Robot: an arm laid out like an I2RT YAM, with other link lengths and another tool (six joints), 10 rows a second.
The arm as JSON. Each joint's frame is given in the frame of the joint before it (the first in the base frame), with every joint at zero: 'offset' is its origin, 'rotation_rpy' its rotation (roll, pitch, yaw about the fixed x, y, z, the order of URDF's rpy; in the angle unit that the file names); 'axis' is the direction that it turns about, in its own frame. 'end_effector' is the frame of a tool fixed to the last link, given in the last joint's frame.
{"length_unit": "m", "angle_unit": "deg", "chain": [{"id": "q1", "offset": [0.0, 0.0, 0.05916], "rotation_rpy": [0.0, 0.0, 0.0], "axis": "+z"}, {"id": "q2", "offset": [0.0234, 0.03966, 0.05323], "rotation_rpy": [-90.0, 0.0, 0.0], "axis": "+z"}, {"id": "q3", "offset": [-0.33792, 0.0, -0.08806], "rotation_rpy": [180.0, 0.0, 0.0], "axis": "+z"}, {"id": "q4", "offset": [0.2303, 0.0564, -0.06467], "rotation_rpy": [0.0, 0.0, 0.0], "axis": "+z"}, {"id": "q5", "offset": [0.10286, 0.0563, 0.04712], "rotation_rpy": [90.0, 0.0, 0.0], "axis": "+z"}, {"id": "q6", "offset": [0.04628, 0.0, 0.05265], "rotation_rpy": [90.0, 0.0, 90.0], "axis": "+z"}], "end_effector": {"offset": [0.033, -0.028, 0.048], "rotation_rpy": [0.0, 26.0, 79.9]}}
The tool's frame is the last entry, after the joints.
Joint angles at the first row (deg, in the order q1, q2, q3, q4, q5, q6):
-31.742 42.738 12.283 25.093 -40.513 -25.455
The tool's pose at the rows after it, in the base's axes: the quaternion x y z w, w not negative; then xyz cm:
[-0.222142 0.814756 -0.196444 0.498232 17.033 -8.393 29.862]
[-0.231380 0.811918 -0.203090 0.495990 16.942 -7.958 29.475]
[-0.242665 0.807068 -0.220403 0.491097 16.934 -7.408 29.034]
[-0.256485 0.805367 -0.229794 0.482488 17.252 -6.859 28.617]
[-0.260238 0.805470 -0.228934 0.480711 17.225 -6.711 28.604]
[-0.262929 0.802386 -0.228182 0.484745 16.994 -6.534 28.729]
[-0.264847 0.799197 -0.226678 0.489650 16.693 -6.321 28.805]
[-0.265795 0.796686 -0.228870 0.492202 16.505 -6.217 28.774]
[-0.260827 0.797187 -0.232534 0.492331 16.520 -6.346 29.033]
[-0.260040 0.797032 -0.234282 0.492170 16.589 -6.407 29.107]
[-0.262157 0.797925 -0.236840 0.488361 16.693 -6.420 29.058]
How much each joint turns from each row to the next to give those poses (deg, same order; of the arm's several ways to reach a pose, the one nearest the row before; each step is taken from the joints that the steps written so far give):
0.508 -0.651 -0.473 0.267 0.404 -0.480
1.059 -0.706 -0.733 -0.299 0.653 -1.408
1.990 -0.731 -0.898 -0.172 2.105 -2.527
2.548 -0.046 -0.167 -1.070 2.180 -2.298
0.317 -0.461 0.334 -1.185 0.009 -0.352
-0.035 -0.873 0.021 -0.406 -0.538 0.114
0.042 -1.119 -0.156 -0.331 -0.474 0.326
-0.031 -0.559 -0.360 0.241 -0.133 -0.067
-0.025 -0.054 0.420 -0.165 0.638 0.153
-0.028 0.284 0.082 0.266 0.149 -0.086
0.080 0.234 0.249 -0.554 0.213 -0.668

